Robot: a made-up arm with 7 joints. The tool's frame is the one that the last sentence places.
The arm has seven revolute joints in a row. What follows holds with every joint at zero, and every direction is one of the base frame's. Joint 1 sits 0.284 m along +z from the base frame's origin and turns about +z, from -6.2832 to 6.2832 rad. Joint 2 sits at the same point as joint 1 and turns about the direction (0, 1, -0.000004), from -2.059 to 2.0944 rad. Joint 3 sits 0.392 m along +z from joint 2 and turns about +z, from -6.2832 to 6.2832 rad. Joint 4 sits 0.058 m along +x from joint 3 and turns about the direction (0, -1, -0.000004), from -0.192 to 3.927 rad. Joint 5 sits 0.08 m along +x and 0.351 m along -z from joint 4 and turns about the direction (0, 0.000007, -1), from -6.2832 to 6.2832 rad. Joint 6 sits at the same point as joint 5 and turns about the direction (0, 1, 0.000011), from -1.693 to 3.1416 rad. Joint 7 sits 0.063 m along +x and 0.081 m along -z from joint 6 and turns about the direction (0, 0.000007, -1), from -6.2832 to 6.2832 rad. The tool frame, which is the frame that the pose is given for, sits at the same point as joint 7; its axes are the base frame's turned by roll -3.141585, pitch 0 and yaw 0 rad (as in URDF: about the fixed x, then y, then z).
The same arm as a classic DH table. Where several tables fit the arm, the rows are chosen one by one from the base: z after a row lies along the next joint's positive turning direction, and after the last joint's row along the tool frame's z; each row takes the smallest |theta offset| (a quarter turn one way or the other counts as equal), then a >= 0, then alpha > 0; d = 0 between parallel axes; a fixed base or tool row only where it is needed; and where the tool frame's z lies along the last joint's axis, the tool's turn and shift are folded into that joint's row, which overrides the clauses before.
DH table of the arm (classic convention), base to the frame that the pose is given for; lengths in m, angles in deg. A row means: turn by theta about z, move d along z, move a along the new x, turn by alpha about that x. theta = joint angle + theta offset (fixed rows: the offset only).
joint 1: theta0 0.00, d 0.2840, a 0.0000, alpha -90.00
joint 2: theta0 0.00, d 0.0000, a 0.0000, alpha 90.00
joint 3: theta0 0.00, d 0.3920, a 0.0580, alpha 90.00
joint 4: theta0 0.00, d 0.0000, a 0.0800, alpha 90.00
joint 5: theta0 0.00, d 0.3510, a 0.0000, alpha 90.00
joint 6: theta0 0.00, d 0.0000, a 0.0630, alpha -90.00
joint 7: theta0 0.00, d 0.0810, a 0.0000, alpha 0.00
Joint limits (deg, base to tool): -360.00..360.00 -117.97..120.00 -360.00..360.00 -11.00..225.00 -360.00..360.00 -97.00..180.00 -360.00..360.00

